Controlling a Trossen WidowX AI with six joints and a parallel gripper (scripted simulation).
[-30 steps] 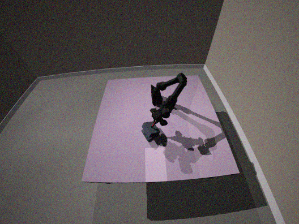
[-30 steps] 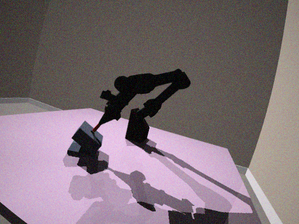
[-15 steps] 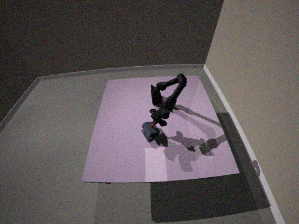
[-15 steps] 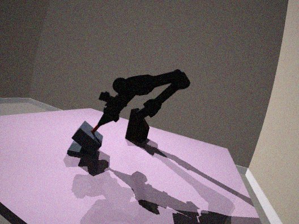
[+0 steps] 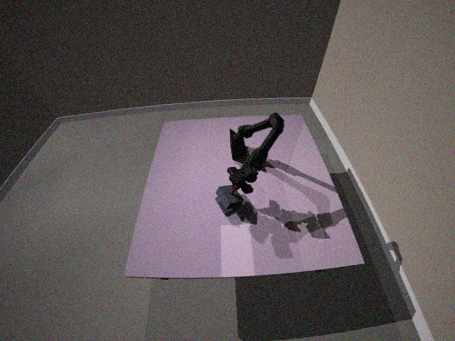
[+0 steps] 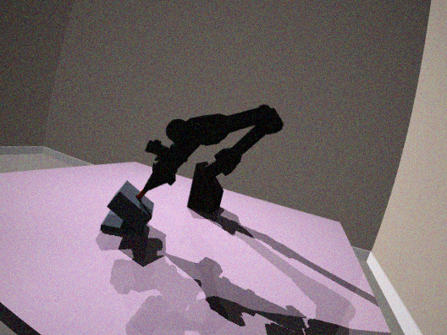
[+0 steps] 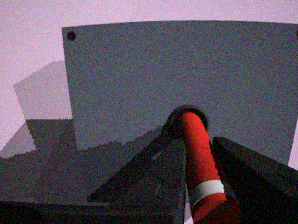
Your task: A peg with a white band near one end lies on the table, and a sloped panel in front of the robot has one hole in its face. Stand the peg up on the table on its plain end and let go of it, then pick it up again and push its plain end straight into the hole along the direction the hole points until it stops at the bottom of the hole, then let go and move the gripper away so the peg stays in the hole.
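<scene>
Right now the sloped panel is 5 cm below my gripper tip, 2 cm to the right of it and 2 cm ahead of it. From my gripper tip the other things lie so: red peg: 1 cm to the left, 1 cm behind, 1 cm above.
</scene>
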